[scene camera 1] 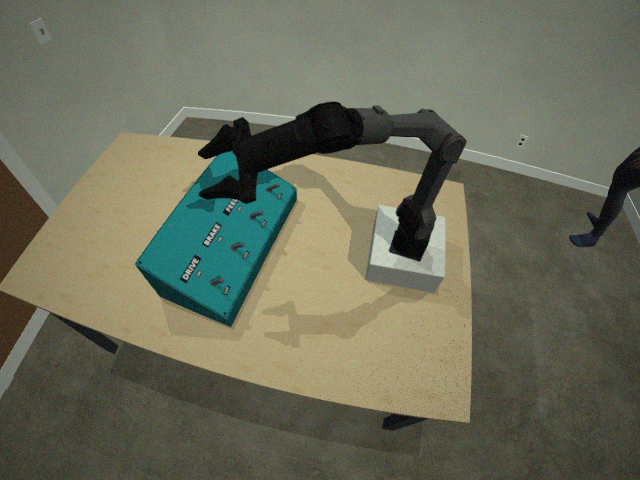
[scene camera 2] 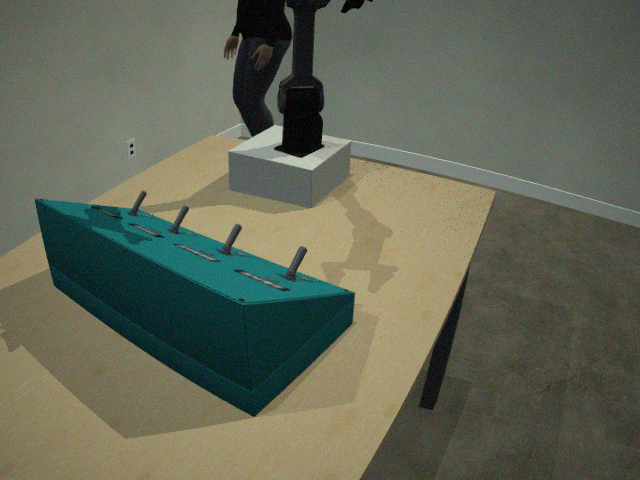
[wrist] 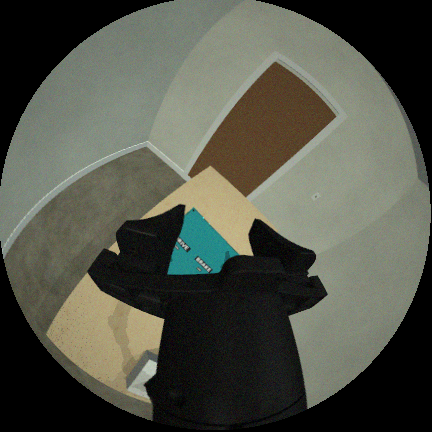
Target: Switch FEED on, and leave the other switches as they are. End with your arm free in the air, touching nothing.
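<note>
The teal switch panel (scene camera 1: pixel 168 245) (scene camera 2: pixel 149 289) (wrist: pixel 206 237) stands on the table. The FEED lever (scene camera 1: pixel 255 215) (scene camera 2: pixel 179 220) is beside the FEED label (scene camera 1: pixel 230 206), which is partly covered by a finger. The BRAKE lever (scene camera 1: pixel 237 246) (scene camera 2: pixel 231 240), the DRIVE lever (scene camera 1: pixel 216 282) (scene camera 2: pixel 296 264) and a fourth lever (scene camera 1: pixel 272 188) (scene camera 2: pixel 138 203) lean the same way as FEED's. The fourth label is hidden in scene camera 1. The small marks are hard to read. My gripper (scene camera 1: pixel 201 174) (wrist: pixel 218 220) is open and empty, in the air above the panel's far end, touching nothing.
The arm's base stands on a pale block (scene camera 1: pixel 405 271) (scene camera 2: pixel 268 178) at the other side of the wooden table (scene camera 1: pixel 330 361) (scene camera 2: pixel 413 206). A person (scene camera 2: pixel 261 56) stands behind the table, partly visible. The arm's shadows fall on the table and panel.
</note>
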